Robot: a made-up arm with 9 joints. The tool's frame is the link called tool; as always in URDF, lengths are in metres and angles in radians. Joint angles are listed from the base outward.
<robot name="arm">
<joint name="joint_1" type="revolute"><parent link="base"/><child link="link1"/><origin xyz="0 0 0.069" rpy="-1.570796 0 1.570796"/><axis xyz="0 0 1"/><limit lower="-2.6" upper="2.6"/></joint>
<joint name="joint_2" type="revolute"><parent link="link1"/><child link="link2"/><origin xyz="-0.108 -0.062 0.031" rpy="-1.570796 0 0"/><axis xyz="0 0 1"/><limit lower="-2.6" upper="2.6"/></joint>
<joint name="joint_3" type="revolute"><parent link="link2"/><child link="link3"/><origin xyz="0.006 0.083 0.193" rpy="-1.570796 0 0"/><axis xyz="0 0 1"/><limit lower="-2.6" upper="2.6"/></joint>
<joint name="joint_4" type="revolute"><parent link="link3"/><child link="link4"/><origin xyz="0.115 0.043 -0.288" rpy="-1.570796 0 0"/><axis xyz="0 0 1"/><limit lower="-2.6" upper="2.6"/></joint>
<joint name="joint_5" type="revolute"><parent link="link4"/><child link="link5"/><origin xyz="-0.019 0.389 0.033" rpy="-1.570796 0 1.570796"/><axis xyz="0 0 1"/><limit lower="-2.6" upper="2.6"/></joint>
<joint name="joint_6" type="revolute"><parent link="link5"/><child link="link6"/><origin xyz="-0.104 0.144 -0.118" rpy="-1.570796 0 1.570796"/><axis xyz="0 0 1"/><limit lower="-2.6" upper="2.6"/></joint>
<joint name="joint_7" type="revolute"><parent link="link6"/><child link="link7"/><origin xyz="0.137 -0.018 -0.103" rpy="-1.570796 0 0"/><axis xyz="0 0 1"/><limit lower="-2.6" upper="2.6"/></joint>
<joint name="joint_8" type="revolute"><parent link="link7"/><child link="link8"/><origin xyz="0.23 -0.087 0.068" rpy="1.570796 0 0"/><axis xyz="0 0 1"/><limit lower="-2.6" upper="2.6"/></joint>
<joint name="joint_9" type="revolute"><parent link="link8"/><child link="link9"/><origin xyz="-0.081 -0.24 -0.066" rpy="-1.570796 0 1.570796"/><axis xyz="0 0 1"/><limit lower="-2.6" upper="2.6"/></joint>
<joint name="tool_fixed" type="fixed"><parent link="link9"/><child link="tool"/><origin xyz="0.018 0.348 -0.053" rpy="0 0 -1.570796"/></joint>
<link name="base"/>
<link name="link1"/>
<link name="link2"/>
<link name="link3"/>
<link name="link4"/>
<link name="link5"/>
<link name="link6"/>
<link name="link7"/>
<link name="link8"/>
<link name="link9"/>
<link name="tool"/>
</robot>
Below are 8 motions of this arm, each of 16 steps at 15 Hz.
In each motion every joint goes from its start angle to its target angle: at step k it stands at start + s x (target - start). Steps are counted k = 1, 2, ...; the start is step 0. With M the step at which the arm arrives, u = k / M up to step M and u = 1 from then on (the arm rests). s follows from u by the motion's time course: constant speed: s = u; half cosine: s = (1 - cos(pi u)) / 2; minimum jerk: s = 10 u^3 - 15 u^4 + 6 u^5.
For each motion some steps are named. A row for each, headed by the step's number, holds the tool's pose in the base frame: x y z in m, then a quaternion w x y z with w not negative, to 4 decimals.
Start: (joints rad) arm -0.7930 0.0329 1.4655 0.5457 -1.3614 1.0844 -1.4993 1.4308 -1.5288
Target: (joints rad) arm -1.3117 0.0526 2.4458 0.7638 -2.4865 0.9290 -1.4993 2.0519 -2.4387
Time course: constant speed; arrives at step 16
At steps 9, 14, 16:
9: -0.7172 0.2692 -0.0121 0.3613 -0.1964 -0.7412 -0.5306
14: -0.6867 0.3301 0.1433 0.1893 -0.0033 -0.6453 -0.7401
16: -0.6851 0.3246 0.2184 0.1019 0.0558 -0.5878 -0.8006

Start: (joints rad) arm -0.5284 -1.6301 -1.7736 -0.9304 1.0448 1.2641 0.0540 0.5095 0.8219
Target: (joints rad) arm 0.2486 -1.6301 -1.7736 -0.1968 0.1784 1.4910 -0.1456 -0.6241 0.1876
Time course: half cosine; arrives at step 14
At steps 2, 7, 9, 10, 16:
2: 0.5193 0.3178 -0.2361 0.1413 0.1355 0.5635 -0.8026
7: 0.6142 -0.2598 -0.5683 0.1714 -0.0696 -0.4587 0.8691
9: 0.5632 -0.6073 -0.5368 0.3242 -0.1201 -0.3974 0.8500
10: 0.5221 -0.7477 -0.4798 0.3826 -0.1589 -0.3727 0.8303
16: 0.4136 -0.9769 -0.3033 0.4732 -0.2614 -0.3331 0.7725

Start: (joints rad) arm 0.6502 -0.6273 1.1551 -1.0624 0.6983 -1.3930 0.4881 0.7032 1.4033
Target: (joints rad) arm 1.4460 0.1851 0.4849 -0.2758 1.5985 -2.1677 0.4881 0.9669 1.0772
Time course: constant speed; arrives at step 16
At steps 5, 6, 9, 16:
5: -1.1921 -0.0745 0.3468 0.8963 -0.4219 0.1360 -0.0136
6: -1.2094 -0.0560 0.2706 0.8715 -0.4810 0.0854 -0.0436
9: -1.2224 -0.0621 0.0350 0.7613 -0.6324 -0.0742 -0.1224
16: -1.0393 -0.3913 -0.3186 0.3677 -0.7924 -0.4451 -0.1967

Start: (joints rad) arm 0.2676 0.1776 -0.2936 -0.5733 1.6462 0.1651 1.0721 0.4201 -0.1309
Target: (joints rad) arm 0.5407 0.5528 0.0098 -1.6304 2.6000 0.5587 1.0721 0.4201 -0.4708
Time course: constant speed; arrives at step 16
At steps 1, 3, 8, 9, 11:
1: -0.3615 -0.0436 -0.4075 0.8874 -0.1497 -0.3854 -0.2037
3: -0.2941 -0.0273 -0.3763 0.8412 -0.1876 -0.4450 -0.2431
8: -0.1650 -0.0115 -0.2620 0.6996 -0.3084 -0.5548 -0.3282
9: -0.1464 -0.0097 -0.2355 0.6677 -0.3357 -0.5688 -0.3434
11: -0.1155 -0.0054 -0.1814 0.6017 -0.3917 -0.5882 -0.3723

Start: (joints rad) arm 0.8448 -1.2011 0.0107 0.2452 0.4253 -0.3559 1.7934 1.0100 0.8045
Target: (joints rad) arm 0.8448 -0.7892 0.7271 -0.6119 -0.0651 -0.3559 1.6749 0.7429 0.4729
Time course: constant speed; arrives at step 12
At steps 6, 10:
6: -0.7689 -0.5713 0.8204 0.7156 -0.0447 0.6853 -0.1276
10: -0.8637 -0.2416 0.7810 0.6323 0.0582 0.7074 -0.3105

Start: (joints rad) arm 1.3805 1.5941 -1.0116 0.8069 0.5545 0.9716 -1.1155 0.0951 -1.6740
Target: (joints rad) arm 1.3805 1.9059 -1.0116 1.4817 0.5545 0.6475 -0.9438 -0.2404 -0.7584
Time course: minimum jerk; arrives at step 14
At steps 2, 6, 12, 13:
2: 0.1819 -0.1813 -0.4054 0.4311 0.0870 -0.7640 -0.4722
6: 0.1458 -0.2015 -0.4829 0.4768 -0.0752 -0.7345 -0.4771
12: -0.0219 -0.2002 -0.5396 0.6013 -0.3198 -0.5983 -0.4221
13: -0.0289 -0.1997 -0.5390 0.6059 -0.3266 -0.5925 -0.4186

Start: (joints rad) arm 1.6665 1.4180 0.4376 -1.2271 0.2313 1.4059 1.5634 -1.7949 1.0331
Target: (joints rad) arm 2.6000 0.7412 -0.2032 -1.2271 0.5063 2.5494 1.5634 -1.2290 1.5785
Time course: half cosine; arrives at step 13
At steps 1, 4, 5, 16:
1: 0.1082 0.1431 -0.0248 0.6609 -0.7500 0.0020 -0.0280
4: 0.0896 0.0539 -0.0409 0.5038 -0.8586 0.0777 0.0551
5: 0.0830 0.0153 -0.0297 0.4086 -0.8974 0.1327 0.1005
16: 0.1924 -0.0826 0.0552 0.2220 0.6885 -0.6374 -0.2654

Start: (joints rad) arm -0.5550 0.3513 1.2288 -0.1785 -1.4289 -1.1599 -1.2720 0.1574 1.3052
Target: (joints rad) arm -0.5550 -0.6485 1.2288 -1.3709 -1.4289 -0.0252 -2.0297 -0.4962 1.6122
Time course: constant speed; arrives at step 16
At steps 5, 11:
5: -0.6798 0.1031 -0.1595 0.4944 0.4764 -0.5574 0.4668
11: -0.8282 -0.3354 0.0329 0.6601 0.5449 -0.2559 0.4493

